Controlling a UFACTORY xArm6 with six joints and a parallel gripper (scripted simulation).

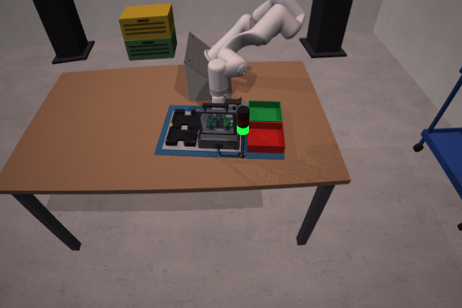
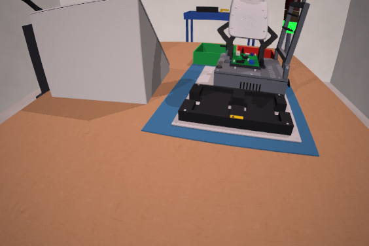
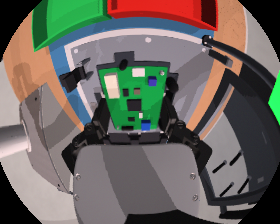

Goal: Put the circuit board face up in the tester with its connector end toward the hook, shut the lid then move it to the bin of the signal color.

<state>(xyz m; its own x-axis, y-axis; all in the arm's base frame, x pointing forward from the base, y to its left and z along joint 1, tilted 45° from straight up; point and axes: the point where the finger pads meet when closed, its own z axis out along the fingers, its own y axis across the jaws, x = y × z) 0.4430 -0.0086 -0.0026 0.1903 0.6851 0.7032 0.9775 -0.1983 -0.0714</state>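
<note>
Now: the green circuit board 1 cm below my hand. The rest, counted from my hand: latch hook 5 cm behind, 7 cm to the left, 1 cm above; tester lid 11 cm ahead, 2 cm to the right, 10 cm above; plate 1 cm ahead, 1 cm below.
</note>
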